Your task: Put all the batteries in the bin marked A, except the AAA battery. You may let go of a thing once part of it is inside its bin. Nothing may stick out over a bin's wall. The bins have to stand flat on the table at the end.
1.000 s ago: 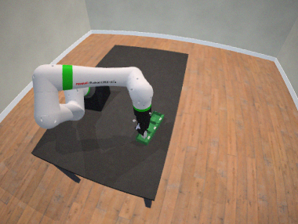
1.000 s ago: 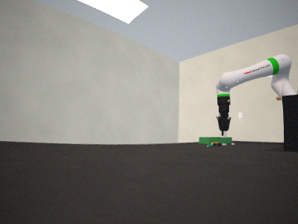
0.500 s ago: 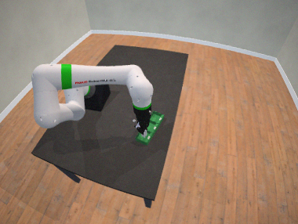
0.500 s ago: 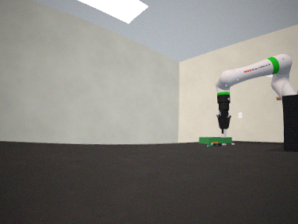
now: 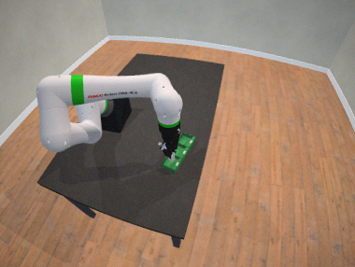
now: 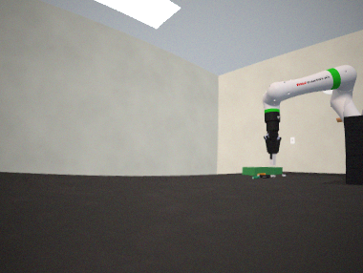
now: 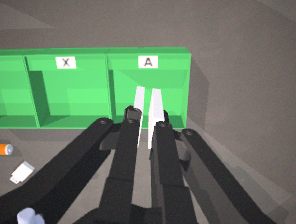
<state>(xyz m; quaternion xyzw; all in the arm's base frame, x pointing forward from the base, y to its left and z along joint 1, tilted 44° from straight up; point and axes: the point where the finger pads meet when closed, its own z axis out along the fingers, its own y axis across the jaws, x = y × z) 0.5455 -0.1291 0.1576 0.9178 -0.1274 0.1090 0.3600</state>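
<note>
The green bin is 8 cm to the left of my hand, 6 cm below it and 2 cm ahead of it. Also, from my hand: white battery (21 cm to the left, 10 cm behind, 8 cm below); then orange battery (23 cm to the left, 8 cm below, 5 cm behind); then white nut (11 cm to the left, 11 cm behind, 8 cm below).
</note>
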